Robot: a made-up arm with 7 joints. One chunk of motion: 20 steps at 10 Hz.
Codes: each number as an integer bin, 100 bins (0 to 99) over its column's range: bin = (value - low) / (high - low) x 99, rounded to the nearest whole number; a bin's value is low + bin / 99 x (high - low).
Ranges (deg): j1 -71..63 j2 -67..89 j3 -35..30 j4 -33..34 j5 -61..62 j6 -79..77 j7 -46..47
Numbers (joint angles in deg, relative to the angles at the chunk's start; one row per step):
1: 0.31 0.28 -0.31 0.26 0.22 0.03 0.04
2: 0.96 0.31 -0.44 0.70 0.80 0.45 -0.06
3: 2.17 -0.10 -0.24 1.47 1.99 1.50 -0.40
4: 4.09 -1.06 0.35 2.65 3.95 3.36 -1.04
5: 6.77 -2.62 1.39 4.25 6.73 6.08 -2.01
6: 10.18 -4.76 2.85 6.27 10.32 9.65 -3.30
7: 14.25 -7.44 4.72 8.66 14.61 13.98 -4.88
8: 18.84 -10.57 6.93 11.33 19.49 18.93 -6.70
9: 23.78 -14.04 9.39 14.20 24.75 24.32 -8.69
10: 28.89 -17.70 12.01 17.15 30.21 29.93 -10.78
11: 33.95 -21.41 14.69 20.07 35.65 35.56 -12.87
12: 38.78 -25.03 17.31 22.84 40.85 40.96 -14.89
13: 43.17 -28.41 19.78 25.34 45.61 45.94 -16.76
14: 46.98 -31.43 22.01 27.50 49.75 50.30 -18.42
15: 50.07 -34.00 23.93 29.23 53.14 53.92 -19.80
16: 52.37 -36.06 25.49 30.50 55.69 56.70 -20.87
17: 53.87 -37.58 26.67 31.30 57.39 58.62 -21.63
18: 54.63 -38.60 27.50 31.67 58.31 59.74 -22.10
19: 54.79 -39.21 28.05 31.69 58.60 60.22 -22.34
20: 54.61 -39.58 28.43 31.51 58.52 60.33 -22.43
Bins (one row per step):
1: 53 43 53 49 49 50 49
2: 53 43 53 50 50 50 49
3: 54 42 53 51 51 51 49
4: 55 42 54 53 52 52 48
5: 57 41 55 55 55 54 47
6: 60 39 58 58 57 56 45
7: 63 38 60 62 61 59 44
8: 66 36 64 66 65 62 42
9: 70 34 68 70 69 66 40
10: 74 31 72 74 73 69 37
11: 78 29 76 78 78 73 35
12: 81 27 80 83 82 76 33
13: 84 24 83 86 86 79 31
14: 87 23 87 89 89 82 29
15: 89 21 90 92 92 84 28
16: 91 20 92 94 94 86 27
17: 92 19 94 95 95 87 26
18: 93 18 95 96 96 88 25
19: 93 18 96 96 96 88 25
20: 93 17 97 95 96 88 25

